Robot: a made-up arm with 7 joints. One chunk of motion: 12 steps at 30 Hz.
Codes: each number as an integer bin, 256 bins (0 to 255) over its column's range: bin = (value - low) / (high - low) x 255, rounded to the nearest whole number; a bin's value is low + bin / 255 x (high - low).
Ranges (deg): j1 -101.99..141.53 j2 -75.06..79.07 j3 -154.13..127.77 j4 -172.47..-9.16 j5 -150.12..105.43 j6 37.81..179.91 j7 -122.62..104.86
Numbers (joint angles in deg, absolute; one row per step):
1: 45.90 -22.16 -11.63 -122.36 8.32 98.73 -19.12
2: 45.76 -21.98 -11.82 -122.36 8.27 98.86 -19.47
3: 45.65 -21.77 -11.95 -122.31 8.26 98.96 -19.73
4: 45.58 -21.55 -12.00 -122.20 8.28 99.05 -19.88
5: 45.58 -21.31 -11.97 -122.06 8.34 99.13 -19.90
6: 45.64 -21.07 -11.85 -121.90 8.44 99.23 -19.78
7: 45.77 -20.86 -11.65 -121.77 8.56 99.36 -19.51
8: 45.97 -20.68 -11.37 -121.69 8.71 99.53 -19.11
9: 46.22 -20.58 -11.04 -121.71 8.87 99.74 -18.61
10: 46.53 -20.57 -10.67 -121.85 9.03 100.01 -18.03
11: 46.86 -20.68 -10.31 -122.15 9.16 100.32 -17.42
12: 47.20 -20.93 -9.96 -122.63 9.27 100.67 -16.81
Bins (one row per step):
1: 155 88 129 78 158 109 116
2: 155 88 129 78 158 110 116
3: 155 88 129 78 158 110 115
4: 155 89 129 78 158 110 115
5: 155 89 129 79 158 110 115
6: 155 89 129 79 158 110 115
7: 155 90 129 79 158 110 116
8: 155 90 129 79 158 111 116
9: 155 90 129 79 159 111 117
10: 156 90 130 79 159 112 117
11: 156 90 130 79 159 112 118
12: 156 90 130 78 159 113 119

